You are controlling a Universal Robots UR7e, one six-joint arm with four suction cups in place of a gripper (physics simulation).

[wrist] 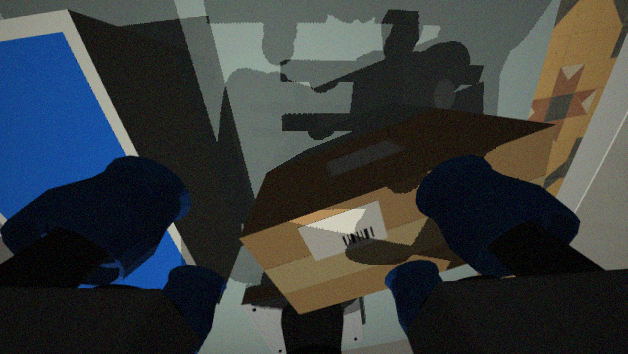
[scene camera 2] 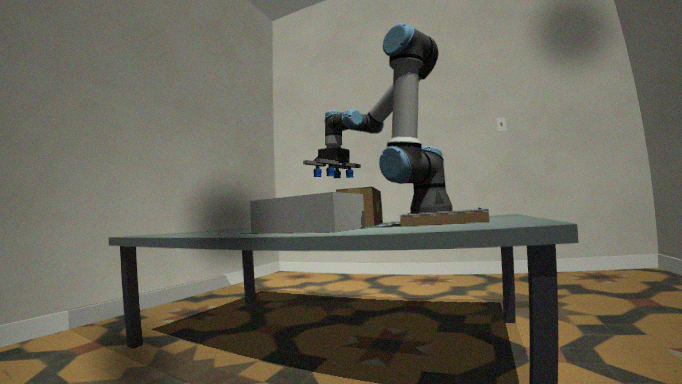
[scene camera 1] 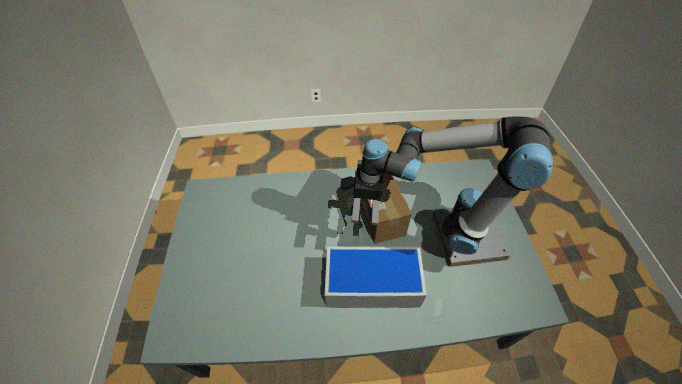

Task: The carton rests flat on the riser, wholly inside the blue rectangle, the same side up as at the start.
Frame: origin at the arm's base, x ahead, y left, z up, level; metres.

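Seen in the pictures: hand at its tool point: [wrist: 306, 244] [scene camera 2: 334, 177] [scene camera 1: 365, 199]; arm's base at its link origin: [wrist: 312, 313] [scene camera 2: 431, 212].
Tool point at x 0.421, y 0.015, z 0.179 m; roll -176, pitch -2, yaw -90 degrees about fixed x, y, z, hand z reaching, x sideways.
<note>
Pixels of each thing's top centre, then the offset from my tool point to it.
- brown carton at its top centre: [wrist: 400, 242] [scene camera 1: 382, 191] [scene camera 2: 360, 190] 0.068 m back, 0.102 m right, 0.062 m down
- low grey-white riser at its top centre: [wrist: 83, 220] [scene camera 2: 305, 197] [scene camera 1: 374, 270] 0.056 m back, 0.253 m left, 0.099 m down
- blue rectangle at its top centre: [wrist: 83, 220] [scene camera 1: 374, 270] 0.056 m back, 0.253 m left, 0.099 m down
The brown carton [scene camera 1: 392, 229] [scene camera 2: 372, 207] [wrist: 282, 252] rests on the table behind the riser in scene camera 1, a barcode label on its top face. The low grey-white riser [scene camera 1: 375, 301] [scene camera 2: 300, 215] [wrist: 98, 85] bears the blue rectangle [scene camera 1: 375, 270] [wrist: 50, 115] on its top; the carton is off it. My gripper [scene camera 1: 365, 212] [scene camera 2: 334, 173] [wrist: 302, 235] is open, its four blue suction cups pointing down with nothing on them. It hangs above the carton's level, with a visible gap, toward the carton's left side in scene camera 1. Cups and shadow hide part of the carton in the wrist view.
The arm's base plate [scene camera 1: 480, 251] [scene camera 2: 445, 218] [wrist: 265, 320] stands on the table [scene camera 1: 240, 300] [scene camera 2: 345, 243], right of the carton and riser in scene camera 1. The arm reaches over from there. Walls stand beyond the table.
</note>
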